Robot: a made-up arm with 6 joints. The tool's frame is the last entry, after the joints. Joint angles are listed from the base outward.
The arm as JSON. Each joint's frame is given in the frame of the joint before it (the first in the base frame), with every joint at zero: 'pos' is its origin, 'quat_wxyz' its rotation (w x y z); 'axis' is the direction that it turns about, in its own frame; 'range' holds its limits. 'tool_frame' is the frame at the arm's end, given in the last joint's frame.
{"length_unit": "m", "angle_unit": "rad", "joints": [
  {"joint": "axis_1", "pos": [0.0, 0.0, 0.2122], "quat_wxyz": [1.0, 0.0, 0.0, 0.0], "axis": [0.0, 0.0, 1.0], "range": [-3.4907, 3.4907]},
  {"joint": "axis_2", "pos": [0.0, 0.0, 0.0], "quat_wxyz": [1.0, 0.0, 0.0, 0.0], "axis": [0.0, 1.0, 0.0], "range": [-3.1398, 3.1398]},
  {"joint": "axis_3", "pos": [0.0, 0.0, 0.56], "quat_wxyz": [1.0, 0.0, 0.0, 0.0], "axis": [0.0, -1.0, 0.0], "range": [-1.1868, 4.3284]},
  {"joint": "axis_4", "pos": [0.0, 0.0, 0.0], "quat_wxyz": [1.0, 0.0, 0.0, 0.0], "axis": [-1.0, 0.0, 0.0], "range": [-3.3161, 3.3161]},
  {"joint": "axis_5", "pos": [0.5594, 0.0, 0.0], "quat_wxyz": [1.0, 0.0, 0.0, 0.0], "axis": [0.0, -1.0, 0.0], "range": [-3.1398, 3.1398]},
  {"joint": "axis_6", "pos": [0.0, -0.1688, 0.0], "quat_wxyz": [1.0, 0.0, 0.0, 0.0], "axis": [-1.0, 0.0, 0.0], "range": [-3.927, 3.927]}
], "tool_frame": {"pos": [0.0, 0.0, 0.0], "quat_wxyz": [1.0, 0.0, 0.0, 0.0]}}
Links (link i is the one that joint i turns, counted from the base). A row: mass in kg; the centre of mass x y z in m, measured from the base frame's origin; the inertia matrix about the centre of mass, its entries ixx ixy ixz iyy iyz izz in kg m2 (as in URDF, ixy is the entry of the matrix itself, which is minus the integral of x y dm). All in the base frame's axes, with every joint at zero. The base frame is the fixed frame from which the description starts. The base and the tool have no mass.
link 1: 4.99; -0.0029 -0.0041 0.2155; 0.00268 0 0 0.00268 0 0.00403
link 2: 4.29; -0.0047 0.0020 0.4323; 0.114 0 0 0.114 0 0.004
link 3: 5.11; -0.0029 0.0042 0.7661; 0.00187 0 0 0.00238 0 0.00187
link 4: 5.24; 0.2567 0.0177 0.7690; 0.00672 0 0 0.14 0 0.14
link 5: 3.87; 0.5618 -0.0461 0.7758; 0.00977 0 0 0.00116 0 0.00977
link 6: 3.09; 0.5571 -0.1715 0.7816; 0.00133 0 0 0.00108 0 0.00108
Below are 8 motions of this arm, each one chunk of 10 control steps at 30 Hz.
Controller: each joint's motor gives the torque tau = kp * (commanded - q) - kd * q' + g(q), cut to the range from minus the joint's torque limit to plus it. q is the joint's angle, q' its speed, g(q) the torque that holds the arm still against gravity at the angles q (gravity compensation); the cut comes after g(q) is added. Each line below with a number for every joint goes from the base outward.
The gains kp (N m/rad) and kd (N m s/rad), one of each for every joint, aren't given. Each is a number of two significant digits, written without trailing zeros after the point. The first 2 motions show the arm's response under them.
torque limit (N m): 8.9 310 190 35 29 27
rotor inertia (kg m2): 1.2 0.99 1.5 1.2 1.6 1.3
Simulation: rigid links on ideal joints. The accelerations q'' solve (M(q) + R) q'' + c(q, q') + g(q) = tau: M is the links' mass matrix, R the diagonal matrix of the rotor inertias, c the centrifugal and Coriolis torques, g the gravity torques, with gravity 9.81 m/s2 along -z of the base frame. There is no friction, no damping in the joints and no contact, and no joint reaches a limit. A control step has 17 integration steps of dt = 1/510 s. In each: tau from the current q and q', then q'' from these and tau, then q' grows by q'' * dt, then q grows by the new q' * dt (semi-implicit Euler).
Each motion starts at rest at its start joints. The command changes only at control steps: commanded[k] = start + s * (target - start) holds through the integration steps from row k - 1 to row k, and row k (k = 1, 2, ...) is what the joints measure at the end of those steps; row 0 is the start. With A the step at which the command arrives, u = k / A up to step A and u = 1 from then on. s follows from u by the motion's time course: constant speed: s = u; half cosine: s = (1 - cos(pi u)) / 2; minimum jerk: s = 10 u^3 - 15 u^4 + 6 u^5; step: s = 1 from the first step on.
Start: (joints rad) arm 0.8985 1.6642 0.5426 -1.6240 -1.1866 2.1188
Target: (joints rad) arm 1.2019 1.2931 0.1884 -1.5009 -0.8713 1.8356
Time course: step
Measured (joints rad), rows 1 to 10:
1: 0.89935 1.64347 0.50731 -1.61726 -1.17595 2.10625
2: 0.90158 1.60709 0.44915 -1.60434 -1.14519 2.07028
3: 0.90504 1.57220 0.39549 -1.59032 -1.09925 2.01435
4: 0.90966 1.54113 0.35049 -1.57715 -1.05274 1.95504
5: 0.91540 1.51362 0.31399 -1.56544 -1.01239 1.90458
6: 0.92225 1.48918 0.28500 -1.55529 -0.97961 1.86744
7: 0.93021 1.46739 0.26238 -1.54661 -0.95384 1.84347
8: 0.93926 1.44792 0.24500 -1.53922 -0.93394 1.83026
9: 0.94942 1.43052 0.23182 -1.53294 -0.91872 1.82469
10: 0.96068 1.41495 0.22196 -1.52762 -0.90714 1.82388
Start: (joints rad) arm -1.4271 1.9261 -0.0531 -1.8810 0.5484 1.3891
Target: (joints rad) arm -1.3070 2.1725 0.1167 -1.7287 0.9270 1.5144
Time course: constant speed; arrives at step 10
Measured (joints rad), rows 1 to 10:
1: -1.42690 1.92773 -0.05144 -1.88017 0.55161 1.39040
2: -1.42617 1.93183 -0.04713 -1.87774 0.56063 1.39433
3: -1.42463 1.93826 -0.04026 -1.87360 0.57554 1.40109
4: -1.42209 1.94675 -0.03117 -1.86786 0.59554 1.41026
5: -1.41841 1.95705 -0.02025 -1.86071 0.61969 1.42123
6: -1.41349 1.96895 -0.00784 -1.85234 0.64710 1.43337
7: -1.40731 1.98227 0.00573 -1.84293 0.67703 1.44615
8: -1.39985 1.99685 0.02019 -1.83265 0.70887 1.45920
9: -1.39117 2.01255 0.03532 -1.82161 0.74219 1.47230
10: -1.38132 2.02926 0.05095 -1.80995 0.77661 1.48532
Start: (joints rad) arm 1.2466 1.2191 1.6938 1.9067 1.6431 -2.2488
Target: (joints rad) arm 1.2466 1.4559 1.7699 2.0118 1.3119 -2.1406
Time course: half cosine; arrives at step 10
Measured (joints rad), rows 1 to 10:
1: 1.24660 1.21944 1.69425 1.90683 1.64241 -2.24852
2: 1.24657 1.22091 1.69608 1.90745 1.63918 -2.24716
3: 1.24652 1.22435 1.69995 1.90902 1.63121 -2.24368
4: 1.24642 1.23037 1.70605 1.91192 1.61694 -2.23732
5: 1.24628 1.23930 1.71408 1.91638 1.59578 -2.22781
6: 1.24611 1.25109 1.72343 1.92241 1.56821 -2.21546
7: 1.24591 1.26536 1.73323 1.92980 1.53569 -2.20111
8: 1.24572 1.28143 1.74254 1.93818 1.50046 -2.18596
9: 1.24553 1.29836 1.75039 1.94704 1.46525 -2.17144
10: 1.24539 1.31506 1.75599 1.95575 1.43294 -2.15898

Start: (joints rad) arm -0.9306 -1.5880 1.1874 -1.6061 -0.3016 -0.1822
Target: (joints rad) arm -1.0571 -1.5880 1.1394 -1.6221 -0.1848 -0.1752
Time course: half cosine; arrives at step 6
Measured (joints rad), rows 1 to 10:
1: -0.93064 -1.58807 1.18716 -1.60614 -0.30094 -0.18215
2: -0.93089 -1.58831 1.18609 -1.60633 -0.29793 -0.18191
3: -0.93159 -1.58875 1.18366 -1.60679 -0.29097 -0.18134
4: -0.93292 -1.58929 1.17969 -1.60760 -0.27965 -0.18039
5: -0.93494 -1.58975 1.17450 -1.60876 -0.26508 -0.17915
6: -0.93766 -1.58996 1.16878 -1.61009 -0.24965 -0.17787
7: -0.94107 -1.58987 1.16325 -1.61141 -0.23562 -0.17675
8: -0.94520 -1.58957 1.15826 -1.61262 -0.22398 -0.17592
9: -0.95003 -1.58917 1.15394 -1.61367 -0.21473 -0.17538
10: -0.95559 -1.58875 1.15032 -1.61457 -0.20754 -0.17508

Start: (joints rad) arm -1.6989 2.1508 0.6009 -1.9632 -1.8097 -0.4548
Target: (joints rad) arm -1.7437 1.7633 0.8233 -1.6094 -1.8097 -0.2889
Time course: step
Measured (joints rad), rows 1 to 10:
1: -1.69844 2.14150 0.60637 -1.94576 -1.80964 -0.44268
2: -1.69773 2.11550 0.61871 -1.90802 -1.80954 -0.41132
3: -1.69771 2.08332 0.64095 -1.86679 -1.80946 -0.37424
4: -1.69868 2.05046 0.66991 -1.82869 -1.80945 -0.34084
5: -1.70059 2.01863 0.70087 -1.79555 -1.80946 -0.31512
6: -1.70326 1.98863 0.73051 -1.76736 -1.80950 -0.29772
7: -1.70650 1.96090 0.75697 -1.74355 -1.80955 -0.28750
8: -1.71014 1.93567 0.77940 -1.72344 -1.80960 -0.28262
9: -1.71405 1.91304 0.79762 -1.70643 -1.80963 -0.28124
10: -1.71812 1.89295 0.81185 -1.69199 -1.80967 -0.28184

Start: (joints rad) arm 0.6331 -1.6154 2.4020 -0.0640 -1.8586 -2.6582
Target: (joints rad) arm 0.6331 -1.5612 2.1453 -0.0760 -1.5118 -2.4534
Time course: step
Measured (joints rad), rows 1 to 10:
1: 0.63338 -1.61743 2.38541 -0.06192 -1.84804 -2.64601
2: 0.63393 -1.61750 2.35516 -0.05947 -1.81752 -2.61169
3: 0.63453 -1.61464 2.32161 -0.05860 -1.76946 -2.56676
4: 0.63510 -1.60988 2.28882 -0.05942 -1.71820 -2.52445
5: 0.63556 -1.60414 2.25883 -0.06143 -1.67286 -2.49094
6: 0.63591 -1.59810 2.23260 -0.06408 -1.63568 -2.46772
7: 0.63612 -1.59221 2.21047 -0.06691 -1.60632 -2.45371
8: 0.63621 -1.58674 2.19234 -0.06963 -1.58357 -2.44673
9: 0.63619 -1.58187 2.17789 -0.07206 -1.56615 -2.44447
10: 0.63608 -1.57766 2.16667 -0.07410 -1.55289 -2.44493

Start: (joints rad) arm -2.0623 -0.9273 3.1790 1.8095 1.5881 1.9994
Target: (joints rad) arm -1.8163 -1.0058 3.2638 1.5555 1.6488 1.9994
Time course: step
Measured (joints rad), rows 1 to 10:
1: -2.06219 -0.93097 3.18199 1.79649 1.59323 1.99937
2: -2.06133 -0.93747 3.19025 1.77100 1.60254 1.99934
3: -2.05927 -0.94455 3.20143 1.74304 1.61197 1.99934
4: -2.05582 -0.95151 3.21336 1.71655 1.62015 1.99936
5: -2.05090 -0.95801 3.22463 1.69288 1.62680 1.99938
6: -2.04448 -0.96393 3.23451 1.67232 1.63202 1.99940
7: -2.03655 -0.96922 3.24269 1.65470 1.63606 1.99942
8: -2.02711 -0.97388 3.24918 1.63971 1.63914 1.99943
9: -2.01618 -0.97795 3.25412 1.62701 1.64149 1.99944
10: -2.00377 -0.98150 3.25773 1.61627 1.64327 1.99944

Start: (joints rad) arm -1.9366 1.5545 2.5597 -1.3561 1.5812 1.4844
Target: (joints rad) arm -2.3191 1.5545 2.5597 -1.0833 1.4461 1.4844
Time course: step
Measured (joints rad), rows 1 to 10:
1: -1.93633 1.55455 2.55955 -1.34220 1.57120 1.48440
2: -1.93619 1.55464 2.55930 -1.31450 1.55091 1.48440
3: -1.93678 1.55472 2.55911 -1.28425 1.52981 1.48440
4: -1.93830 1.55477 2.55901 -1.25578 1.51132 1.48440
5: -1.94084 1.55479 2.55900 -1.23046 1.49623 1.48440
6: -1.94440 1.55478 2.55905 -1.20853 1.48434 1.48440
7: -1.94897 1.55476 2.55914 -1.18976 1.47515 1.48440
8: -1.95452 1.55473 2.55924 -1.17379 1.46811 1.48441
9: -1.96104 1.55469 2.55933 -1.16025 1.46275 1.48441
10: -1.96851 1.55466 2.55940 -1.14878 1.45869 1.48441

